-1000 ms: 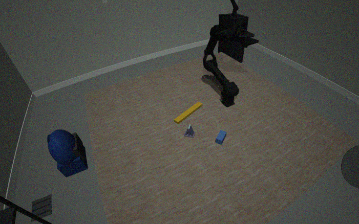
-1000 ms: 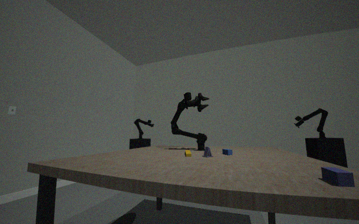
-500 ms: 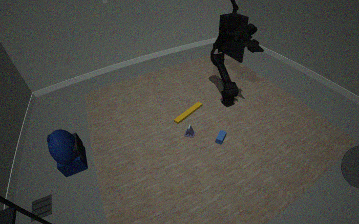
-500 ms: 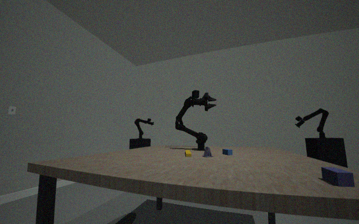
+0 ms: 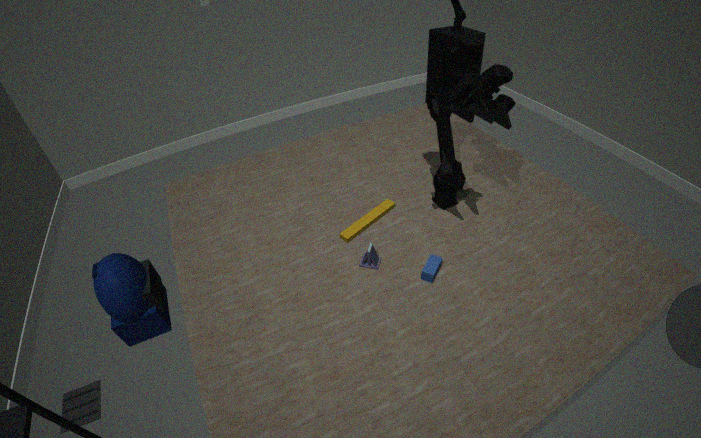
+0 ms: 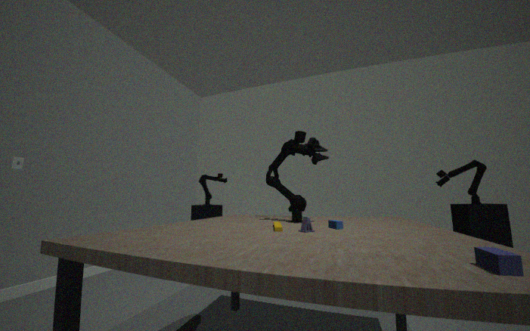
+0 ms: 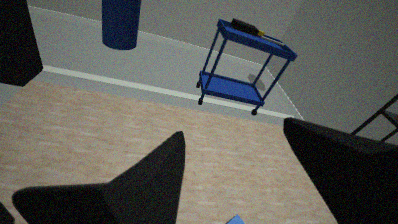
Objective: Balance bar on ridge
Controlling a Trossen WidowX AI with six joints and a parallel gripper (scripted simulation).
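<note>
The yellow bar is 370 mm below my gripper tip, 240 mm to the right of it and 220 mm ahead of it. Also, from my gripper tip: purple block 700 mm ahead, 360 mm below, 310 mm to the left.
</note>
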